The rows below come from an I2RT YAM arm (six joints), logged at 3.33 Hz.
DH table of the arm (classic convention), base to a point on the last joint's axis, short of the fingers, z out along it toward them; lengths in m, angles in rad. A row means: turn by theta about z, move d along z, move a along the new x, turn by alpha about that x. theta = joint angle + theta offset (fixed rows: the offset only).
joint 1: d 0.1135; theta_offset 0; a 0.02; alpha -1.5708
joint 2: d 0; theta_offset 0; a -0.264; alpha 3.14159
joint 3: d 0; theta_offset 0.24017; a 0.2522; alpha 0
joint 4: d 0; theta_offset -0.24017; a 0.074; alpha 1.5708
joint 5: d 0; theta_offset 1.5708; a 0; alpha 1.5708
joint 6: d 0.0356; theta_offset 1.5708; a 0; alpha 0
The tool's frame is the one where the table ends.
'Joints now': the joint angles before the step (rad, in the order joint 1, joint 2, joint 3, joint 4, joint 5, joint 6). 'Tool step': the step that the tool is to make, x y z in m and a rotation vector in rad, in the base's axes. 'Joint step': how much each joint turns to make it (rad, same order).
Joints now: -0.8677, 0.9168, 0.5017, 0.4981, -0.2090, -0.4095
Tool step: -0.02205, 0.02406, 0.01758, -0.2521, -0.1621, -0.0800
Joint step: 0.0076, -0.1407, -0.0939, 0.2402, 0.0760, -0.0598
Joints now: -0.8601, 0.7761, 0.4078, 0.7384, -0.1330, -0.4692
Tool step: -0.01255, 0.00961, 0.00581, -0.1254, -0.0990, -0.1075
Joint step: 0.0006, -0.0459, -0.0490, 0.1583, 0.0944, -0.0531
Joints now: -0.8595, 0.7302, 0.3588, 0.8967, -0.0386, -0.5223
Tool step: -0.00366, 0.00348, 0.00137, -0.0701, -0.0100, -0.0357
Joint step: -0.0010, -0.0077, -0.0178, 0.0680, 0.0094, -0.0507
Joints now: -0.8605, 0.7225, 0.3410, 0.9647, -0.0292, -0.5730
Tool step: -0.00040, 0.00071, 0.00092, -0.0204, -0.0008, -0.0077
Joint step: 0.0010, 0.0015, -0.0017, 0.0187, 0.0002, -0.0154
